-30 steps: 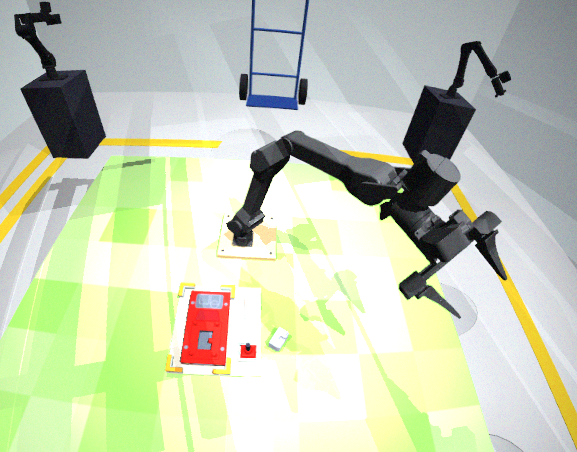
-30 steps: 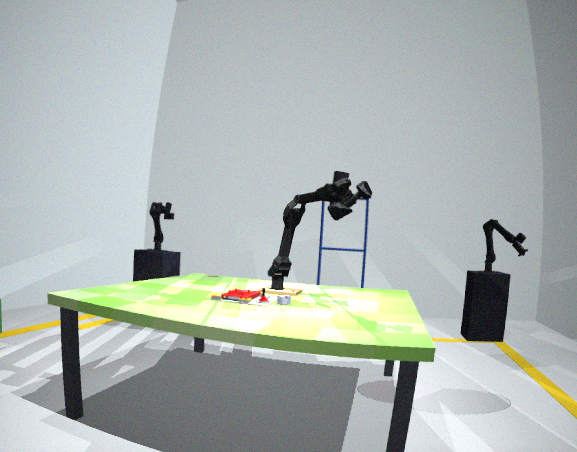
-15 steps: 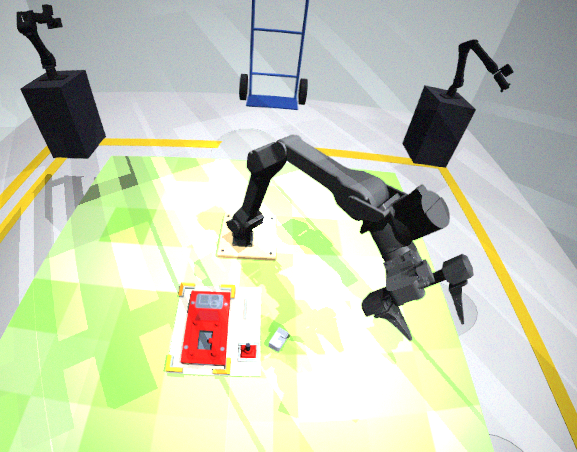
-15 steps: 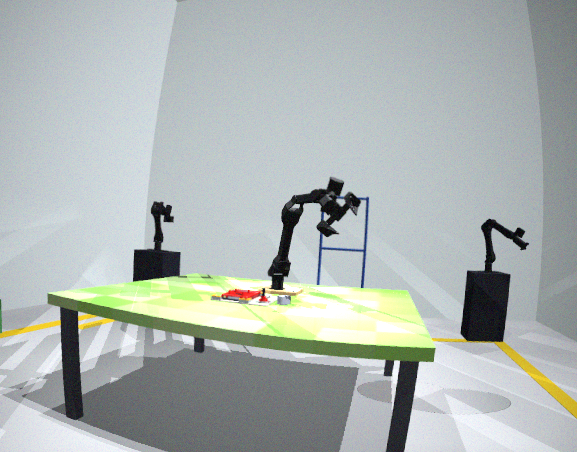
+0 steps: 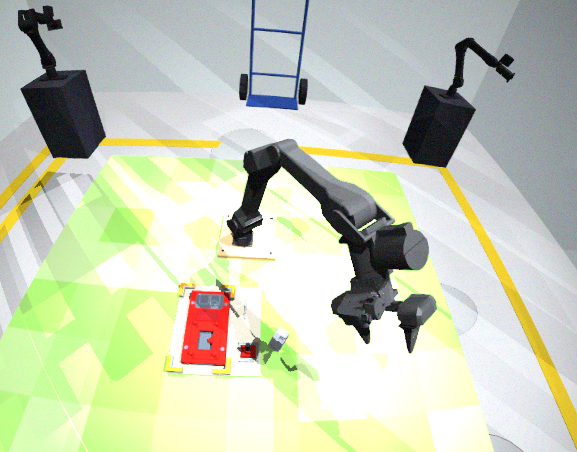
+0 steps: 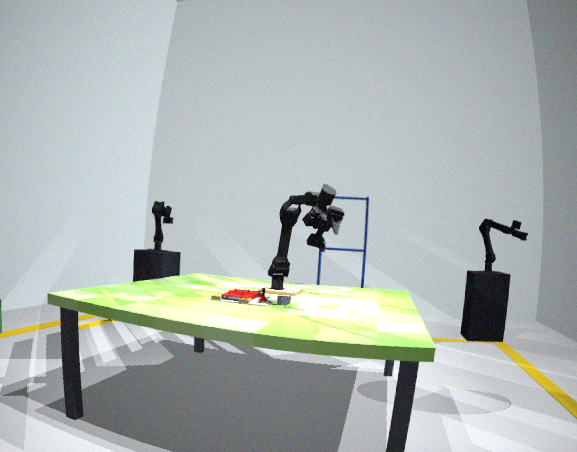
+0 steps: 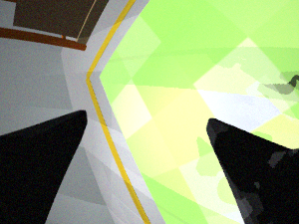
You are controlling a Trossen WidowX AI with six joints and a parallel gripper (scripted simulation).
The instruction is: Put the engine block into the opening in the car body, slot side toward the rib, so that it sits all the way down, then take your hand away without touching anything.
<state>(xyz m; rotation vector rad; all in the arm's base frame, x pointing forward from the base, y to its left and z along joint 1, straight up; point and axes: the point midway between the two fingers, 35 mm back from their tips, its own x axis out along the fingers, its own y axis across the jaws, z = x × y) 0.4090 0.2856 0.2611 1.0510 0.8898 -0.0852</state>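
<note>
My gripper tip is 23 cm above the grey engine block, 18 cm to the left of it and 10 cm past it.
</note>
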